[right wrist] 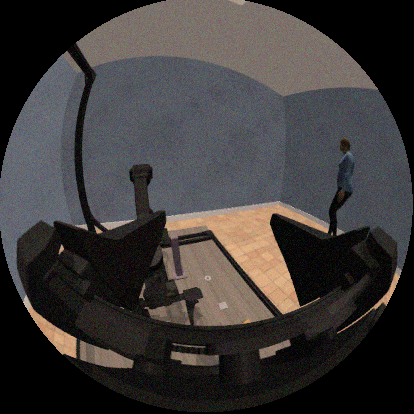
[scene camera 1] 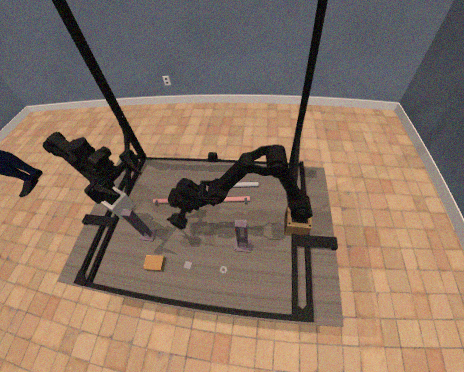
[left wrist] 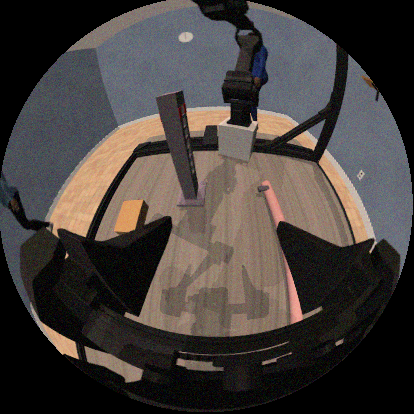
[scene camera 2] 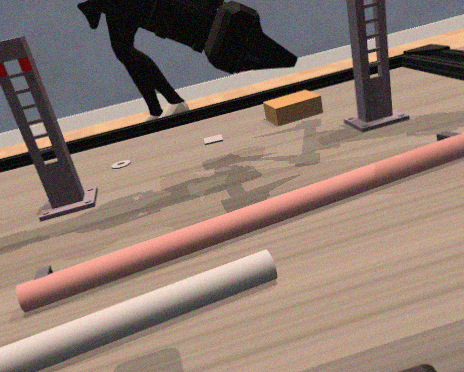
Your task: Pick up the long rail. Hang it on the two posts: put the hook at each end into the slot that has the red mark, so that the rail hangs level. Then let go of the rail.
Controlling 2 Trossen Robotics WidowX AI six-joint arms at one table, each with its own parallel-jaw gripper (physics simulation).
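Places are measured from the left arm's base along level axes (x right, y ahead, z up), in millimetres.
Where they show: left gripper, between the fingertips: [scene camera 1: 170,210] [left wrist: 227,224] [scene camera 2: 282,55]; right gripper, between the fingertips: [right wrist: 220,217] [scene camera 1: 130,184]; left arm's base, origin of its link: [scene camera 1: 299,215]; right arm's base, origin of its link: [left wrist: 239,121].
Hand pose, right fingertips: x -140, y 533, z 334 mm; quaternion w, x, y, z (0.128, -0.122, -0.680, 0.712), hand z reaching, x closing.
Observation:
Things, the pixels of their top centre, and the offset from my right fingertips. "*": a spot on its surface instead.
- long pink rail, centre of its top: [scene camera 2: 267,197] [left wrist: 294,292] [scene camera 1: 199,199] dx +209, dy -75, dz -403 mm
- left post, centre of its top: [left wrist: 169,92] [scene camera 1: 126,212] dx +5, dy +133, dz -212 mm
- right post, centre of its top: [scene camera 2: 4,40] [scene camera 1: 240,223] [right wrist: 173,234] dx +21, dy -310, dz -212 mm
- shorter white bar, centre of its top: [scene camera 2: 115,307] [scene camera 1: 233,183] dx +323, dy -221, dz -403 mm
- orange block, centre of its top: [scene camera 2: 291,98] [left wrist: 127,214] [scene camera 1: 153,262] dx -121, dy +47, dz -398 mm
- white square, a spot on its surface: [scene camera 2: 213,139] [right wrist: 221,305] [scene camera 1: 188,264] * dx -96, dy -95, dz -425 mm
The long pink rail [scene camera 1: 237,200] [scene camera 2: 250,215] [left wrist: 272,200] lies on the table. A small dark hook [scene camera 2: 44,272] [left wrist: 263,188] shows near each of its ends. Two grey-purple slotted posts stand upright: the left post [scene camera 1: 136,224] [scene camera 2: 375,100] [left wrist: 180,145] and the right post [scene camera 1: 242,234] [scene camera 2: 62,185] [right wrist: 176,257] of scene camera 1. Red marks [scene camera 2: 25,65] [left wrist: 183,110] show near their tops; scene camera 2 cuts off one post's top. My left gripper [left wrist: 227,224] is open and empty above the table, between rail and posts. My right gripper [right wrist: 220,217] is open and empty, raised at the left, away from the rail.
A shorter white bar [scene camera 1: 247,185] [scene camera 2: 225,280] lies behind the rail in scene camera 1. An orange block [scene camera 1: 154,262] [scene camera 2: 295,107] [left wrist: 131,216] and a white square [scene camera 1: 187,265] [scene camera 2: 213,139] [right wrist: 223,305] lie in front of the posts, with a small ring. A black frame [scene camera 1: 190,304] borders the table.

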